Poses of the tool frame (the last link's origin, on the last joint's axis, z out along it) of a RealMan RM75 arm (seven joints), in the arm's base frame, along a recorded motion.
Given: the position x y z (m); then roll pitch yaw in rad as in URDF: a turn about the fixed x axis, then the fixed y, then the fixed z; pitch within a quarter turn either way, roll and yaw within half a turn.
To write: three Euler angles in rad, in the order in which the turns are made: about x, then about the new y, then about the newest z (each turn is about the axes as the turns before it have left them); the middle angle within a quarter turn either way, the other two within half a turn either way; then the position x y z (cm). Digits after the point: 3 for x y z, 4 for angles.
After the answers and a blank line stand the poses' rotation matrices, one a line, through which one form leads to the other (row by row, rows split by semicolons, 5 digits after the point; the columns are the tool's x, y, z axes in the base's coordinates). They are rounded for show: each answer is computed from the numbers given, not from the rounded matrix.
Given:
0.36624, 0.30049, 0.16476, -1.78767, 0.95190, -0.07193
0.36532, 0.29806, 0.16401, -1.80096, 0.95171, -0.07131
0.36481, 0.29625, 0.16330, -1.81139, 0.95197, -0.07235
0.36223, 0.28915, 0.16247, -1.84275, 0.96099, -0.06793
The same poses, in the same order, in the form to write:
-1.6966, -0.1048, 0.9498, 36.624, 30.049, 16.476
-1.7045, -0.1162, 0.9487, 36.532, 29.806, 16.401
-1.7105, -0.1237, 0.9484, 36.481, 29.625, 16.330
-1.7271, -0.1549, 0.9541, 36.223, 28.915, 16.247

0.57864 -0.80885 -0.10463; -0.04169 -0.15745 0.98665; -0.81452 -0.56655 -0.12483
0.57882 -0.80717 -0.11595; -0.04135 -0.17106 0.98439; -0.81441 -0.56499 -0.13239
0.57856 -0.80625 -0.12338; -0.04193 -0.18047 0.98269; -0.81456 -0.56337 -0.13822
0.57139 -0.80604 -0.15431; -0.03887 -0.21440 0.97597; -0.81976 -0.55166 -0.15384

